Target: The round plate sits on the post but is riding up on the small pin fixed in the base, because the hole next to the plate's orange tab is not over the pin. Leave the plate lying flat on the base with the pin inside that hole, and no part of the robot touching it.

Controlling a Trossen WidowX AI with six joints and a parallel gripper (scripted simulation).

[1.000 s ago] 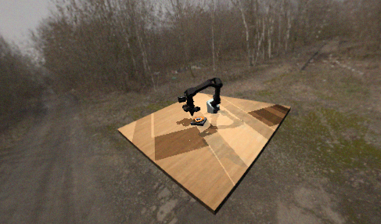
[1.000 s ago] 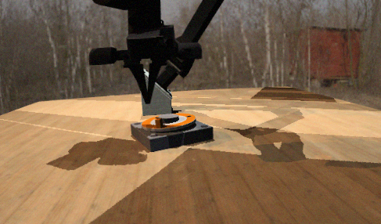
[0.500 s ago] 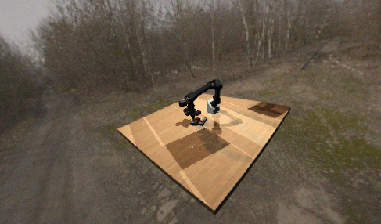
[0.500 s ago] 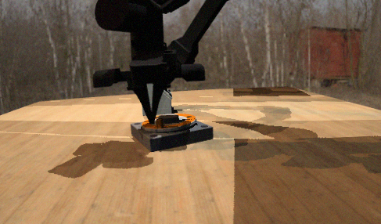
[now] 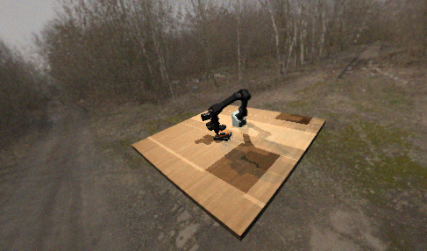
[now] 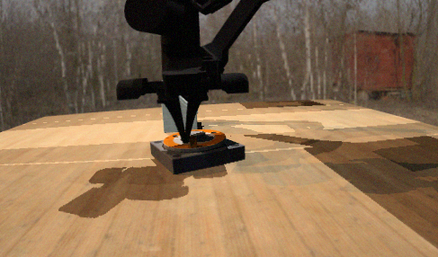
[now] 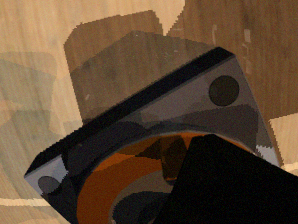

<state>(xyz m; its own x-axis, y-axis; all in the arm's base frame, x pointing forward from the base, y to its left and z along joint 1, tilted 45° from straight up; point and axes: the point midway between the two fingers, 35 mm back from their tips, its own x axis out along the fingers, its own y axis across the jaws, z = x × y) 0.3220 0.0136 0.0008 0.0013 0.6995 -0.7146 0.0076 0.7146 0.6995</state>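
My gripper tip is now 30 mm past the round plate and 10 mm to the right of it. Also, from my gripper tip: grey base: 50 mm behind, 20 mm below, 10 mm to the left.
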